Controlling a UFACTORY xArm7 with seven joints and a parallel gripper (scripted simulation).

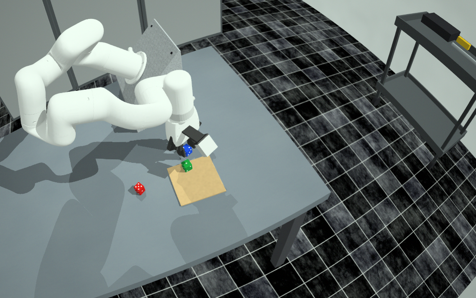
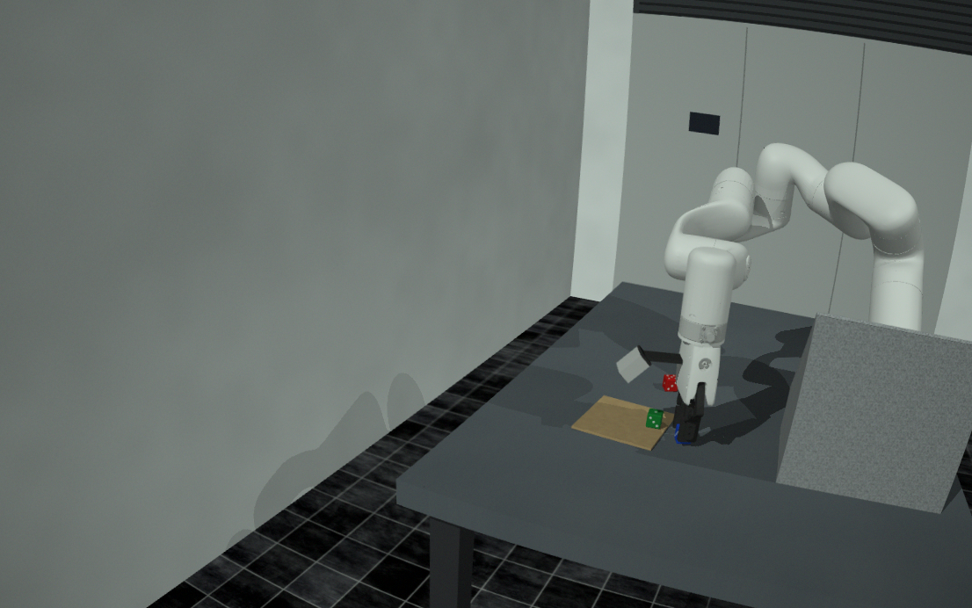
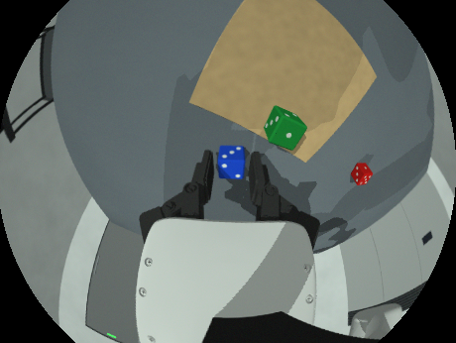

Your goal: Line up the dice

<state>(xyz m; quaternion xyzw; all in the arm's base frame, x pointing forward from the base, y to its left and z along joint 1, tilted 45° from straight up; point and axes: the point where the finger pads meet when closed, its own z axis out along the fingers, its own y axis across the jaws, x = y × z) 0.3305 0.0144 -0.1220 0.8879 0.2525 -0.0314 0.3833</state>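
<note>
Right now the blue die is 2 cm below my hand. The rest, counted from my hand: red die (9 cm ahead, 18 cm to the right, 2 cm below); green die (6 cm ahead, 2 cm to the right, 1 cm below); tan mat (11 cm ahead, 1 cm to the right, 3 cm below).
</note>
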